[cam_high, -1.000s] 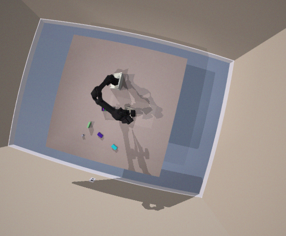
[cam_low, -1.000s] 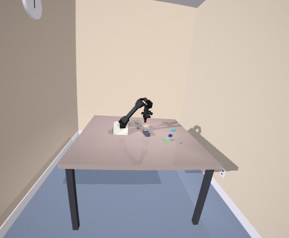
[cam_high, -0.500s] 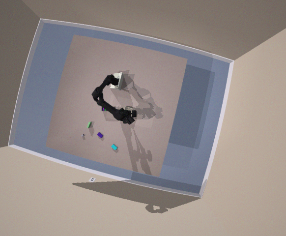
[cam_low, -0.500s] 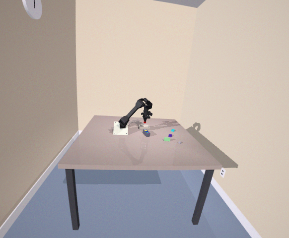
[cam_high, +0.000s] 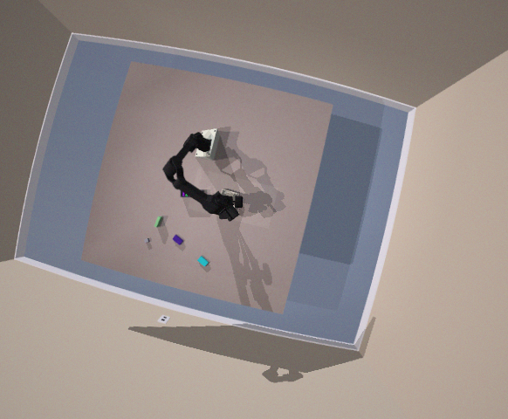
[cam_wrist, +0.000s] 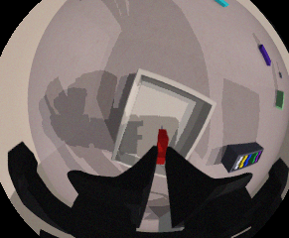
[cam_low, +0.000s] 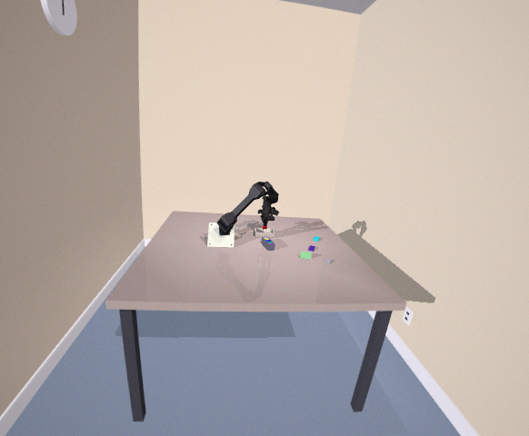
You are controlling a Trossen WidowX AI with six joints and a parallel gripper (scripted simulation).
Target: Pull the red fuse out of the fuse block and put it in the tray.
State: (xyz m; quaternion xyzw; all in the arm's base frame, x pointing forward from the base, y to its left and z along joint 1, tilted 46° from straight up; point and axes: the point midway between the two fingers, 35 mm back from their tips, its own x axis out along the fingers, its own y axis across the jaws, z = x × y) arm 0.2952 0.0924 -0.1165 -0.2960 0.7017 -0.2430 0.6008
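My gripper tip is 1 cm above the red fuse. Round my gripper tip: tray (6 cm below).
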